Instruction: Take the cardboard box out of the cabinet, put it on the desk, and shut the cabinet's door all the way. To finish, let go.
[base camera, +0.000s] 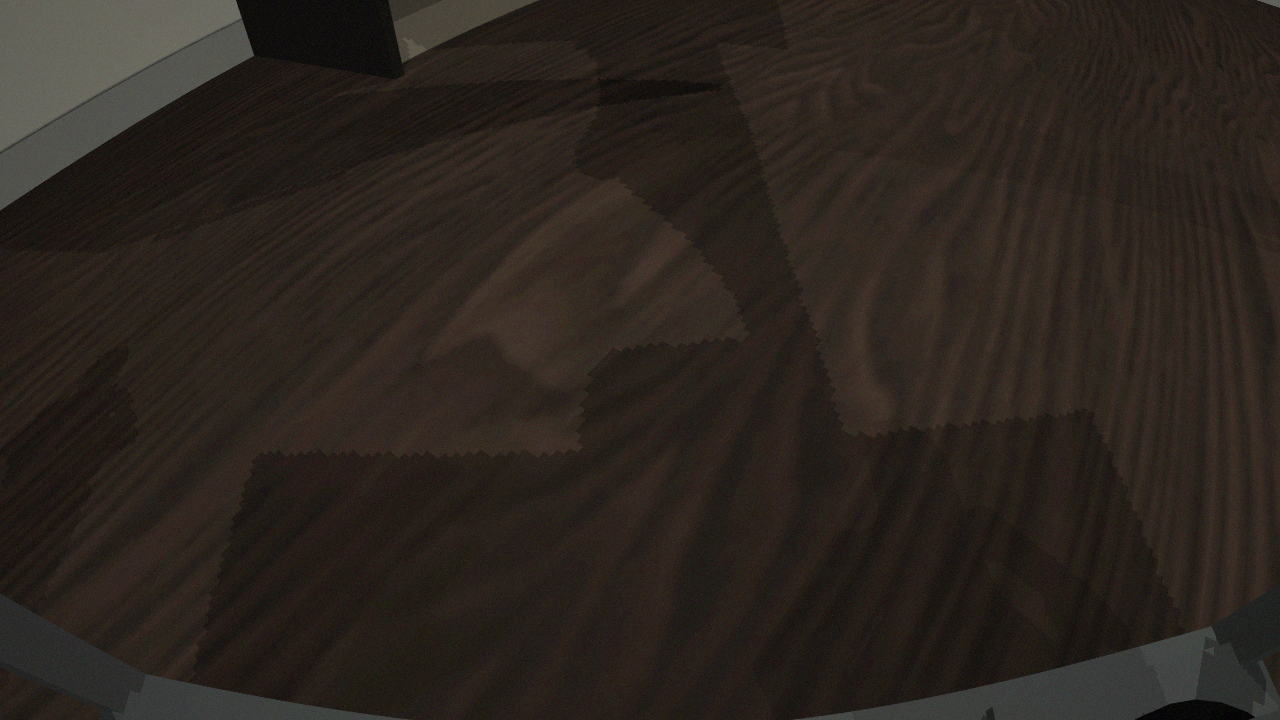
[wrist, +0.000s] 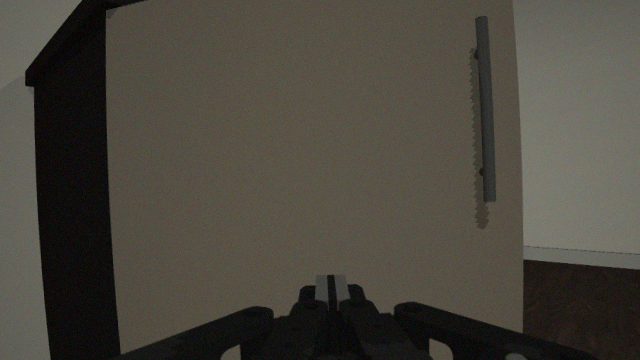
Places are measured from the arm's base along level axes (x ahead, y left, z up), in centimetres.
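Where they show: gripper, fingertip midpoint: (wrist: 331, 295).
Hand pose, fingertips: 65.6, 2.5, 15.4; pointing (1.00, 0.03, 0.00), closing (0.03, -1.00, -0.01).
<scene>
Each offset is from my fingertips to the centre of the thing, as dx, dy, dz. "pt": to the spot under its first point. Level surfaces: height alone.
The cabinet's dark side panel (base camera: 317, 35) (wrist: 72, 200) stands at the top left in the base view and at the left in the wrist view. The cabinet's beige door @(pt +26.6, +3.7, +8.7) (wrist: 300, 150) fills most of the wrist view, with its grey upright bar handle @(pt +18.8, -15.8, +11.5) (wrist: 486, 110) near the right edge. The door's left edge meets the dark side. Whether its far edge is fully shut cannot be told. My gripper (wrist: 331, 295) is shut and empty, in front of the lower part of the door, left of and below the handle. The cardboard box and the desk do not show.
The dark wood floor @(dz -55.1) (base camera: 626, 537) (wrist: 580, 305) carries shadows in the base view. A pale wall (base camera: 98, 62) (wrist: 580, 125) with a lighter skirting board (base camera: 134, 107) stands behind. The rim of my base (base camera: 268, 702) shows along the bottom edge of the base view.
</scene>
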